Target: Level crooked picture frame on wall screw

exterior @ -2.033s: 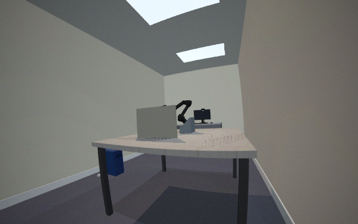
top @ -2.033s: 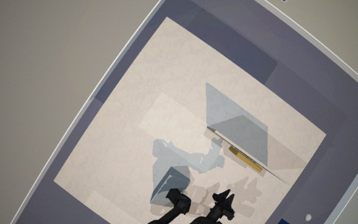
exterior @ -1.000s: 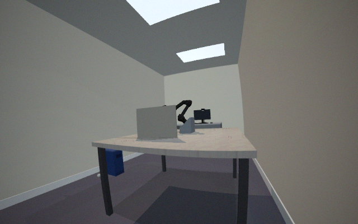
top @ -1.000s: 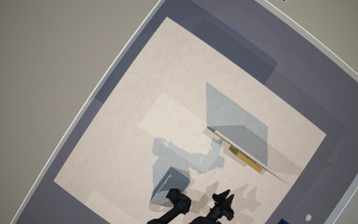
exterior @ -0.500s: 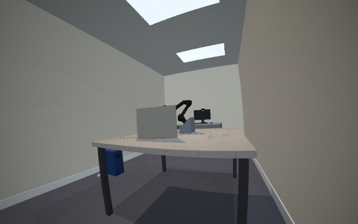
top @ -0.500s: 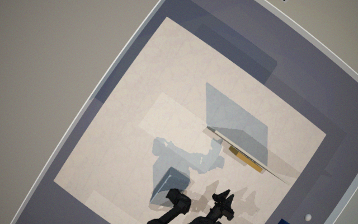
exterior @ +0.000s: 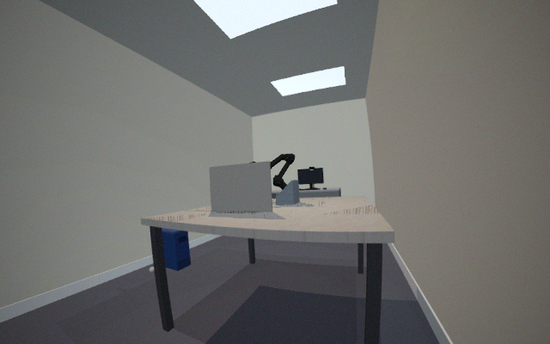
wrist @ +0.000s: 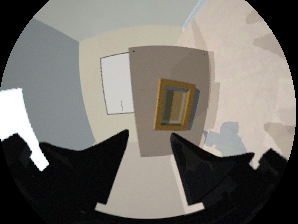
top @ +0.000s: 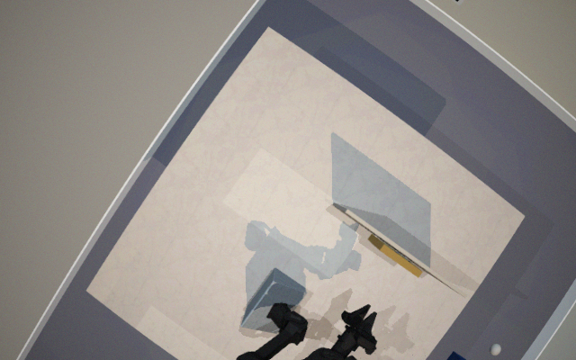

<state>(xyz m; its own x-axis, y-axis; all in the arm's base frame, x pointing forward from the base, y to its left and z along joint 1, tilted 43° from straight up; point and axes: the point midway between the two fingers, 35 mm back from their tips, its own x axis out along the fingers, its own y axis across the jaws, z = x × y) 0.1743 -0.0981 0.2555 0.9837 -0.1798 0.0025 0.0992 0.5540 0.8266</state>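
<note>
Now: gripper tip 19 cm short of the picture frame, 9 cm above it and 1 cm to the left of it. Also, from my gripper tip: upright wall panel (20 cm ahead, 10 cm below).
</note>
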